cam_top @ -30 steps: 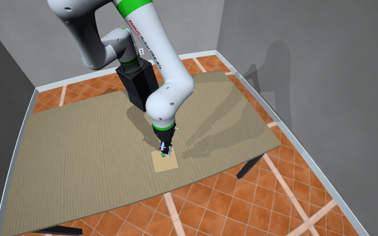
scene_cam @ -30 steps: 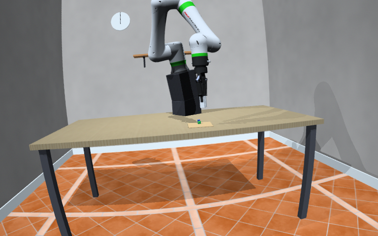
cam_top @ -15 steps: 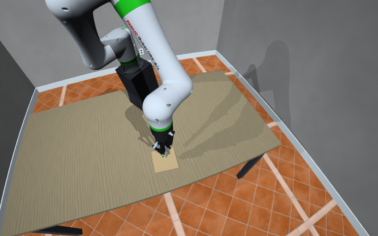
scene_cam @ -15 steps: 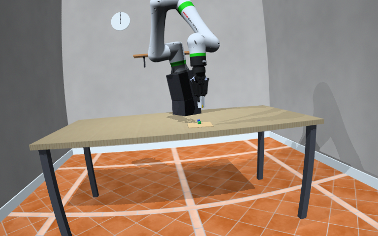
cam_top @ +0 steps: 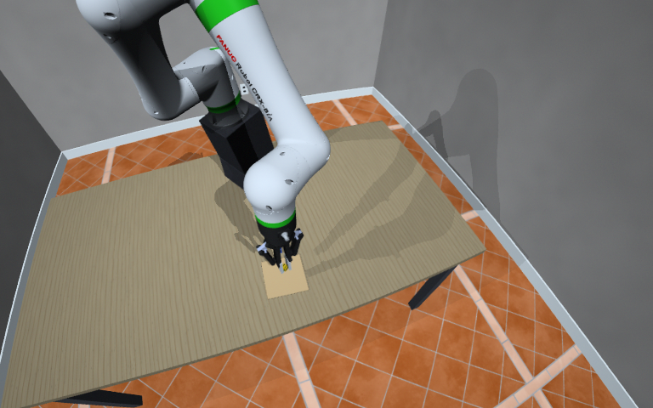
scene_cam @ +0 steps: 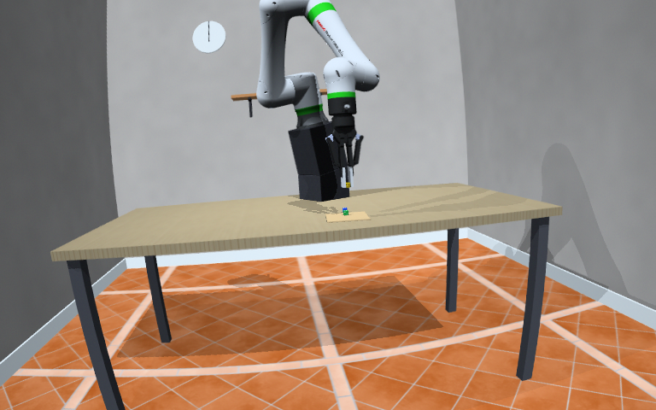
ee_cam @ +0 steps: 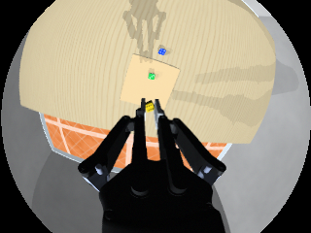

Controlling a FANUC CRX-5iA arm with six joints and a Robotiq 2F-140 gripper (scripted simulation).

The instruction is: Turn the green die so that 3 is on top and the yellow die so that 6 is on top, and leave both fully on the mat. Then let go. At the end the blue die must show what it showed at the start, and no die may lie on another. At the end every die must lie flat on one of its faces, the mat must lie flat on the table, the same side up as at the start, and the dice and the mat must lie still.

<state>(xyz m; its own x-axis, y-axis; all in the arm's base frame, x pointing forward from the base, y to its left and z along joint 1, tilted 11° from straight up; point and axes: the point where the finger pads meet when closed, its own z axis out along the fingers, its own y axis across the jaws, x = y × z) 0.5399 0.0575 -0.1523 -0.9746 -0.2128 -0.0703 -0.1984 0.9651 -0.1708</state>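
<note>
My hand is 20 mm past the tan mat and 140 mm above it. Round my hand: blue die: 120 mm behind, 130 mm below; green die: 50 mm behind, 130 mm below; yellow die: 30 mm below.
</note>
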